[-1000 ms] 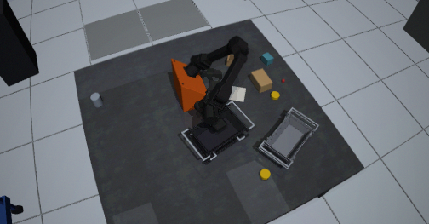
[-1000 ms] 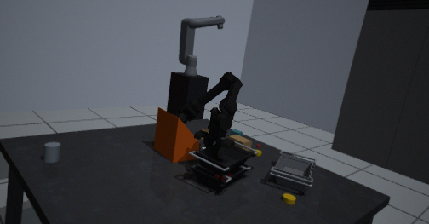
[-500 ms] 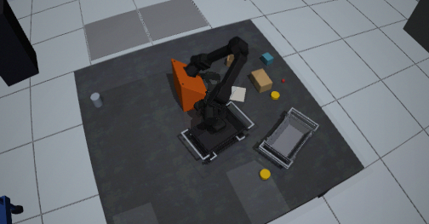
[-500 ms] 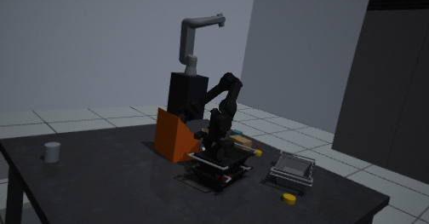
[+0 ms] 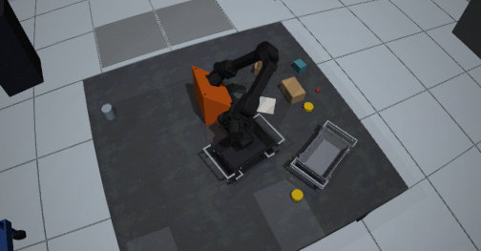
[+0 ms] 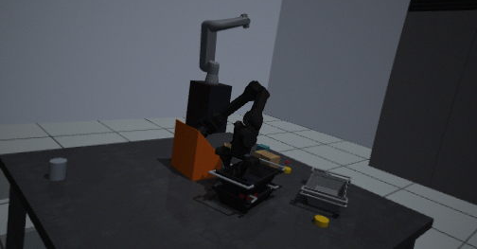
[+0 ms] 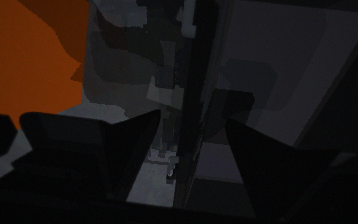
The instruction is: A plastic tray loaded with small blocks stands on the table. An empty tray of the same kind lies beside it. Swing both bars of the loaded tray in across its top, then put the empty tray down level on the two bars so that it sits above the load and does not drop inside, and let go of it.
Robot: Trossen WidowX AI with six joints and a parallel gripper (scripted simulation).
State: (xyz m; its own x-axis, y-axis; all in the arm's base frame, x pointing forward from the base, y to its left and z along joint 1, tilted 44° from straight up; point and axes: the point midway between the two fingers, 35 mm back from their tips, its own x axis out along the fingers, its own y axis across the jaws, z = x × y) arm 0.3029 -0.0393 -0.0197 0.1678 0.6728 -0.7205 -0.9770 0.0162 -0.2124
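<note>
The black tray lies 7 cm ahead of my gripper tip, 3 cm above it and 1 cm to the left of it. The rest, counted from my gripper tip: pale block (24 cm to the left, 16 cm behind, 8 cm below); tan box (43 cm to the left, 14 cm behind, 5 cm below); teal cube (58 cm to the left, 28 cm behind, 6 cm below).
</note>
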